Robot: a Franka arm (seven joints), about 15 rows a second.
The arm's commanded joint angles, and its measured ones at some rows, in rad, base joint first. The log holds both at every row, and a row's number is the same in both.
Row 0, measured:
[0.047, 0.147, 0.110, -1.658, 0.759, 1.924, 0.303]
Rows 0 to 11, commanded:
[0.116, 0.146, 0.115, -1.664, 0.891, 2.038, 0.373]
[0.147, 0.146, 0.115, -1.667, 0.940, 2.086, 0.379]
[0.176, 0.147, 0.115, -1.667, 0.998, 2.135, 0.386]
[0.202, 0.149, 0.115, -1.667, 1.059, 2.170, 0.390]
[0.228, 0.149, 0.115, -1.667, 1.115, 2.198, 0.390]
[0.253, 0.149, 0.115, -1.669, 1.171, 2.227, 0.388]
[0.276, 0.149, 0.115, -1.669, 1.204, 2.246, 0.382]
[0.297, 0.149, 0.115, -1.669, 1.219, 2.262, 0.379]
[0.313, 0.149, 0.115, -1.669, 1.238, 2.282, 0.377]
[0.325, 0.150, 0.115, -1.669, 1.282, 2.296, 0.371]
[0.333, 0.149, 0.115, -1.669, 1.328, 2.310, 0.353]
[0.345, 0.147, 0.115, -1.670, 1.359, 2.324, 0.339]
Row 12, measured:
[0.335, 0.153, 0.114, -1.662, 1.289, 2.298, 0.370]
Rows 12 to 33, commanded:
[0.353, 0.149, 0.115, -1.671, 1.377, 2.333, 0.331]
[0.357, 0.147, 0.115, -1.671, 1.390, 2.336, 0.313]
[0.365, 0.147, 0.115, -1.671, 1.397, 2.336, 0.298]
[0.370, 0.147, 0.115, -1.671, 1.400, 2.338, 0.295]
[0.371, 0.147, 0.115, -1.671, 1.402, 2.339, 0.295]
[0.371, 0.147, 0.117, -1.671, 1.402, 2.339, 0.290]
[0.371, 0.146, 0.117, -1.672, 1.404, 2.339, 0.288]
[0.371, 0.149, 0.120, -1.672, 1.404, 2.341, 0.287]
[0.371, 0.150, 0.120, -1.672, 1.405, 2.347, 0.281]
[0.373, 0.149, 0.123, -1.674, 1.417, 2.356, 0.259]
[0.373, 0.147, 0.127, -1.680, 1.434, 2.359, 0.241]
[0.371, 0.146, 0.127, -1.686, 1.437, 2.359, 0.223]
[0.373, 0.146, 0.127, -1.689, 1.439, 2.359, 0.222]
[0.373, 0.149, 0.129, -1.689, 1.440, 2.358, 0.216]
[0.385, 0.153, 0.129, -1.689, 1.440, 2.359, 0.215]
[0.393, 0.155, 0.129, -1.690, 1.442, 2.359, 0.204]
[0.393, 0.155, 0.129, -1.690, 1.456, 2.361, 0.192]
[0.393, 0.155, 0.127, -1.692, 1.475, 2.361, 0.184]
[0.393, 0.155, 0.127, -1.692, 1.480, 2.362, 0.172]
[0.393, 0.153, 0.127, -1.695, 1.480, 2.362, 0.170]
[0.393, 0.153, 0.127, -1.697, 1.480, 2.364, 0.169]
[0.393, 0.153, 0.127, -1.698, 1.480, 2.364, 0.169]
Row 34, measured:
[0.396, 0.160, 0.122, -1.683, 1.446, 2.346, 0.206]
